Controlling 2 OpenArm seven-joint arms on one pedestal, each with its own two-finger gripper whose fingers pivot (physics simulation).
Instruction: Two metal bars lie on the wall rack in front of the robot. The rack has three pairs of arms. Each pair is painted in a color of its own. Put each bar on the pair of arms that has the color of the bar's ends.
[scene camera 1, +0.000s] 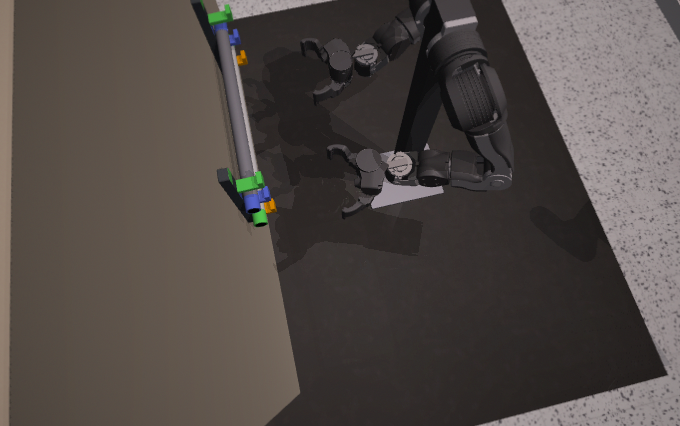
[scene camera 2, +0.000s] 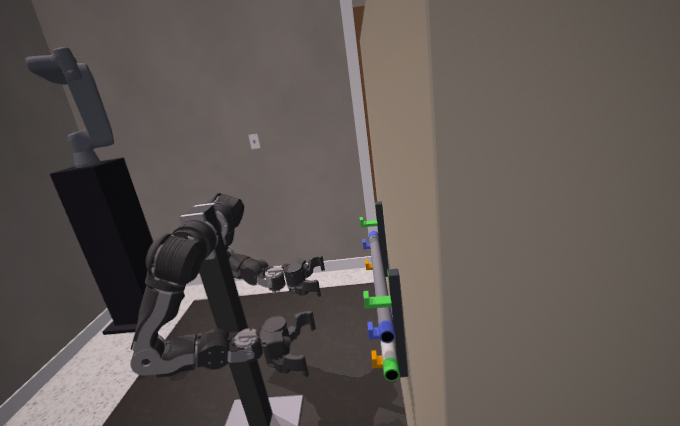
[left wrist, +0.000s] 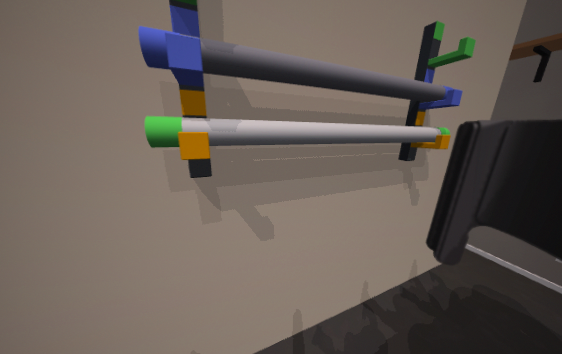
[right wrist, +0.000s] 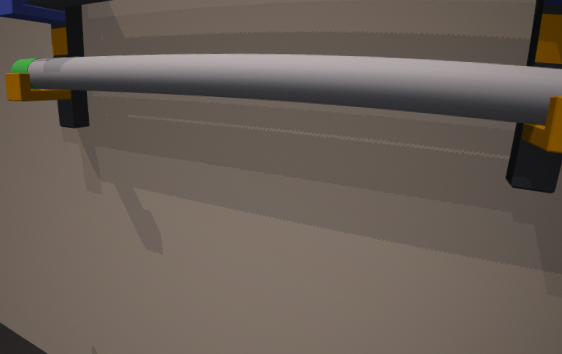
Scene:
same spot on beige wall: (scene camera 1: 139, 285) = (scene camera 2: 365, 79)

